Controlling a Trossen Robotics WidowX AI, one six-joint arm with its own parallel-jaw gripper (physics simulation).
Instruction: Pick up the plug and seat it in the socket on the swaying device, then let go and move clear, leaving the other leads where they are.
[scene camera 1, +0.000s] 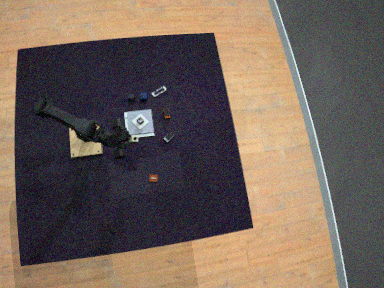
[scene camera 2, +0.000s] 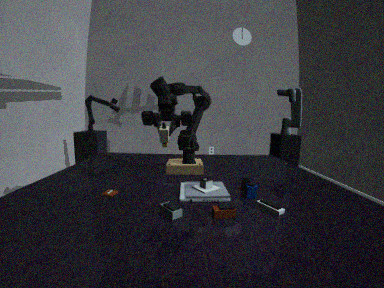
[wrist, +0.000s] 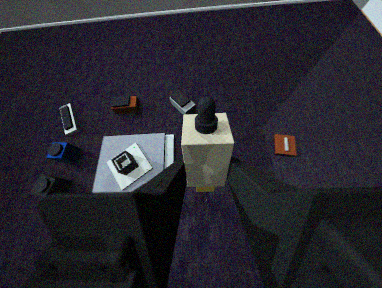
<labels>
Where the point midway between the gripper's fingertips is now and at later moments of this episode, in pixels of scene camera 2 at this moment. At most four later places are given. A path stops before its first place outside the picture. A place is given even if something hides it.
My gripper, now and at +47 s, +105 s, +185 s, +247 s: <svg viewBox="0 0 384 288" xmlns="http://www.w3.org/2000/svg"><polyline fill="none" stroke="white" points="164,135 201,164 151,157 87,175 95,179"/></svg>
</labels>
